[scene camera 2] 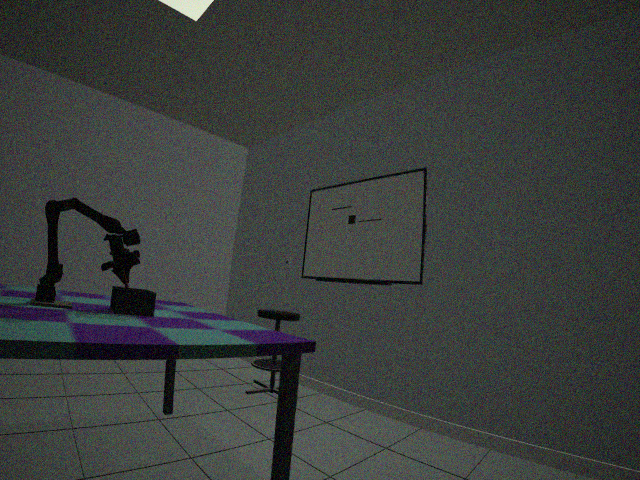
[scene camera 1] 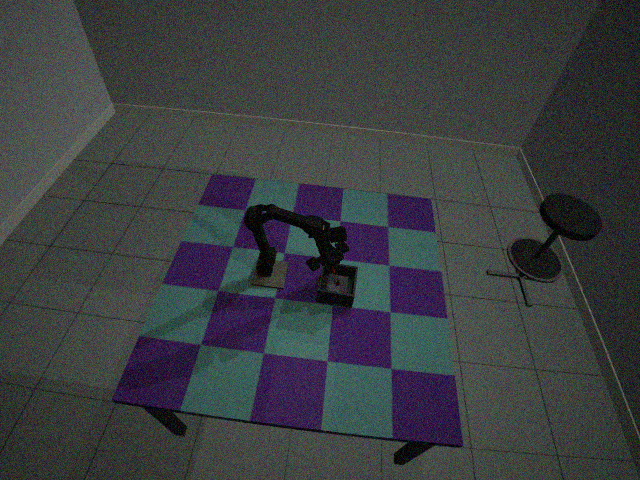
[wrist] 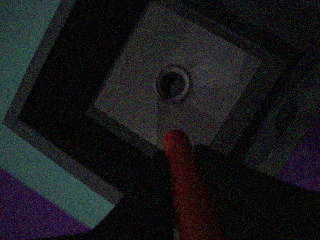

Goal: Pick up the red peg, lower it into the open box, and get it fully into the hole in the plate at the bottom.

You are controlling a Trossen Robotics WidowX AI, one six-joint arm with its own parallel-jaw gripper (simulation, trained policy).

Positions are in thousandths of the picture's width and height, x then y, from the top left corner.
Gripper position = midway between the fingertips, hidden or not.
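Scene camera 2 gives me my gripper (scene camera 2: 198, 591) and a dark box (scene camera 2: 221, 630). In scene camera 1 I can see the box (scene camera 1: 507, 618) as well, and the wrist view has both the box (wrist: 170, 435) and my gripper (wrist: 564, 652).
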